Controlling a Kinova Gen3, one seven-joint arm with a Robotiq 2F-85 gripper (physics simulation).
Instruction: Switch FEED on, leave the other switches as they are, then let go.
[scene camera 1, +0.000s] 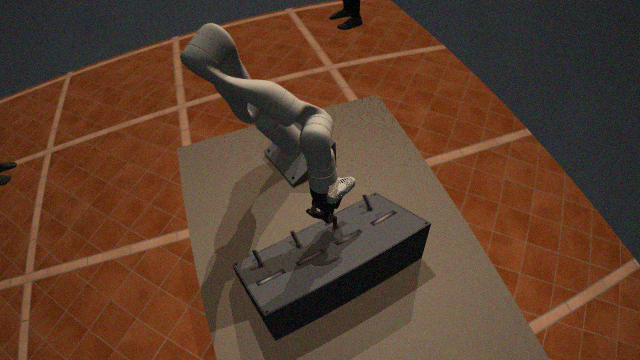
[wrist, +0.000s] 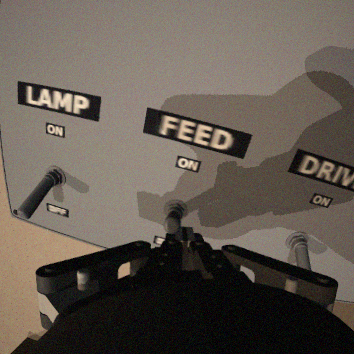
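Pixels of known places: gripper, fingertip midpoint: (scene camera 1: 328, 221) (wrist: 182, 237); arm's base, link origin: (scene camera 1: 294, 144).
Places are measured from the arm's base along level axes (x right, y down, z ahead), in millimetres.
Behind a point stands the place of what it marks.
The FEED switch lever (scene camera 1: 335, 221) @[x 73, y -63, z 400 mm] (wrist: 173, 220) @[x 72, y -79, z 399 mm] stands out of the grey switch box (scene camera 1: 395, 232) @[x -30, y -99, z 541 mm] (wrist: 115, 45) @[x -2, y -82, z 507 mm]. In the wrist view it looks short and points mostly toward the camera, less tilted than its neighbours. The FEED label (wrist: 197, 133) @[x 72, y -62, z 464 mm] and its ON mark (wrist: 188, 164) @[x 72, y -50, z 440 mm] are above it; its OFF mark (wrist: 159, 241) @[x 66, y -13, z 362 mm] is mostly hidden. My gripper (scene camera 1: 330, 219) @[x 84, y -49, z 381 mm] (wrist: 182, 237) @[x 84, y -49, z 381 mm] is shut and empty, its fingertips right beside the FEED lever on its OFF side. Whether they touch is unclear.
The LAMP lever (scene camera 1: 367, 202) @[x -46, y -52, z 384 mm] (wrist: 39, 192) @[x -44, y -53, z 383 mm] leans to its OFF side. The DRIVE lever (scene camera 1: 296, 239) @[x 192, y -52, z 390 mm] (wrist: 301, 251) @[x 189, y -47, z 395 mm] leans away from its ON mark. Another lever (scene camera 1: 257, 258) @[x 314, y -52, z 392 mm] stands at the box's far end. The box rests on a beige table (scene camera 1: 465, 300) @[x -143, y 62, z 776 mm].
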